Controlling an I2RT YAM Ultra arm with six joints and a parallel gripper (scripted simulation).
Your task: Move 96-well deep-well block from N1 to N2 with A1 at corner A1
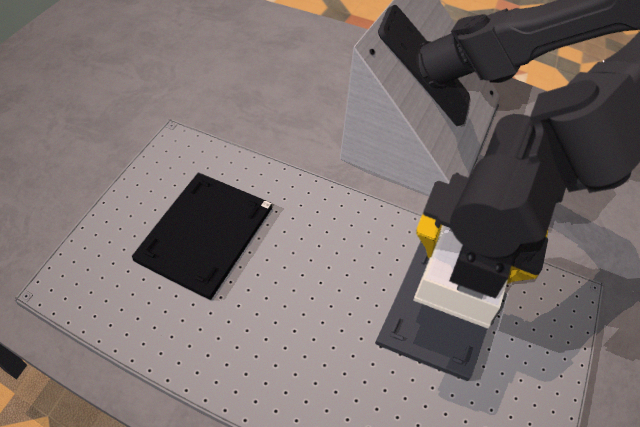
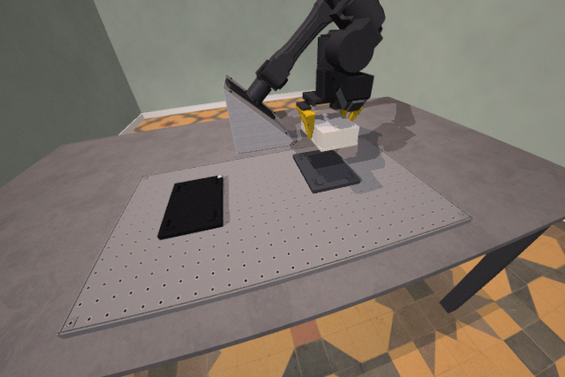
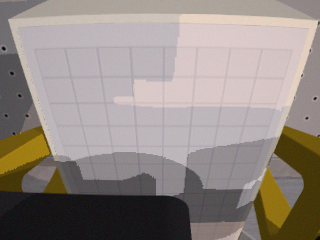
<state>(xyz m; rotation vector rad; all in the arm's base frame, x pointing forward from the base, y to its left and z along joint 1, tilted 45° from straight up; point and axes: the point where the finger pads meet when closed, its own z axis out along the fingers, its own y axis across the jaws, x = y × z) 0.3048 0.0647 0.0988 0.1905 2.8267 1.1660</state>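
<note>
Right now the white 96-well deep-well block is 1 cm above my hand. The rest, counted from my hand: nest N2: 10 cm below; then black plate nest N1: 33 cm to the right, 10 cm below.
</note>
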